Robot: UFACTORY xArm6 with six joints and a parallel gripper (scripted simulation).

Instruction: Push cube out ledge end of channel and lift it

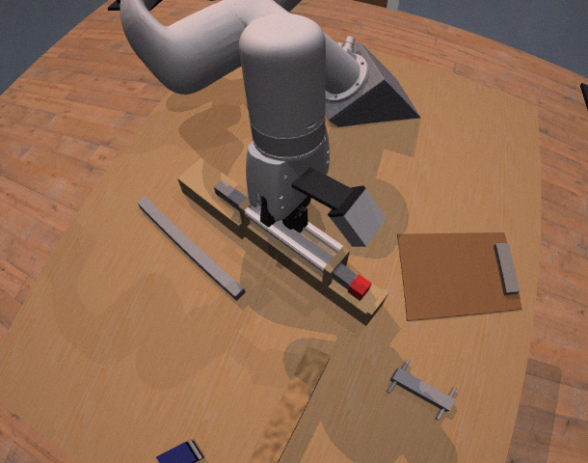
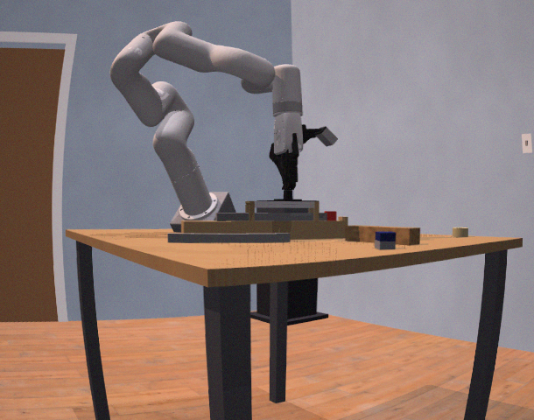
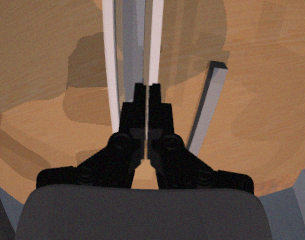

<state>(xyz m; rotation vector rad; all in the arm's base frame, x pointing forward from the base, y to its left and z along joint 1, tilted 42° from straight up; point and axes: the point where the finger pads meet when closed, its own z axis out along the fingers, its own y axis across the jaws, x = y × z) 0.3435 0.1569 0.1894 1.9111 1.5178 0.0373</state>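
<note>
My gripper is now 30 mm short of the red cube, 110 mm to the right of it and 100 mm above it. Round my hand: wooden ledge: 20 mm behind, 10 mm to the right, 100 mm below; long grey bar: 20 mm ahead, 190 mm to the right, 150 mm below; rough textured strip: 240 mm ahead, 60 mm to the left, 140 mm below.
</note>
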